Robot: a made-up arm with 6 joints.
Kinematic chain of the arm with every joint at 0, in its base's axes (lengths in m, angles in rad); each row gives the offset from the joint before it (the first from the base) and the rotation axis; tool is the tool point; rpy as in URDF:
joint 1: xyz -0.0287 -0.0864 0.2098 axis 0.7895 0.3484 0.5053
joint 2: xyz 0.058 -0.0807 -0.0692 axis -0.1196 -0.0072 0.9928
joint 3: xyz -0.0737 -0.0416 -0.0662 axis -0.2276 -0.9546 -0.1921
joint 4: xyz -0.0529 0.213 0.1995 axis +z
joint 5: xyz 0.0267 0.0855 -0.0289 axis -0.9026 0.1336 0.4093
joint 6: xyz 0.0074 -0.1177 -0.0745 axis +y
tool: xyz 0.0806 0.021 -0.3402 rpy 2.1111 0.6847 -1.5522
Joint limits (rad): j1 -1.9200..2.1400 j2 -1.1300..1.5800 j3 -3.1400..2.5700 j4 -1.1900..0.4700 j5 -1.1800..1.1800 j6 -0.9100..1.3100
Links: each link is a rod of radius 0.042 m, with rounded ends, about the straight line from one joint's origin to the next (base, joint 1, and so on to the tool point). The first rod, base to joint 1, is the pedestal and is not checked.
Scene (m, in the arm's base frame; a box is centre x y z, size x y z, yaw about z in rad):
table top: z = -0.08
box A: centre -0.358 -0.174 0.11 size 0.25 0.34 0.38 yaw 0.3
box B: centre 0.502 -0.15 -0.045 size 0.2 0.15 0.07 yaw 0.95
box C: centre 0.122 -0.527 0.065 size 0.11 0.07 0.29 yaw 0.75
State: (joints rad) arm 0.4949 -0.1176 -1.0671 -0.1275 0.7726 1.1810
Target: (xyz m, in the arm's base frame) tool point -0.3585 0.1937 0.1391
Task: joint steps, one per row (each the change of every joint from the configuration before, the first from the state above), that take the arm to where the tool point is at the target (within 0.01 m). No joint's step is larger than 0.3 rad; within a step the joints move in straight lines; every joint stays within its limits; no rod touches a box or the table.
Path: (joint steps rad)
1: -0.0913 -0.1081 0.1056 -0.2656 -0.0439 0.0322
2: -0.0913 -0.1081 0.1056 -0.2656 -0.0440 0.0323
3: -0.0913 -0.1081 0.1056 -0.2657 -0.0439 0.0323
4: -0.0913 -0.1082 0.1055 -0.2656 -0.0439 0.0322
5: 0.0722 0.1157 0.0813 0.2227 -0.2362 -0.0812
6: 0.0722 0.1157 0.0813 0.2228 -0.2362 -0.0812
7: 0.0722 0.1157 0.0812 0.2227 -0.2361 -0.0812
8: 0.0722 0.1157 0.0813 0.2228 -0.2362 -0.0812

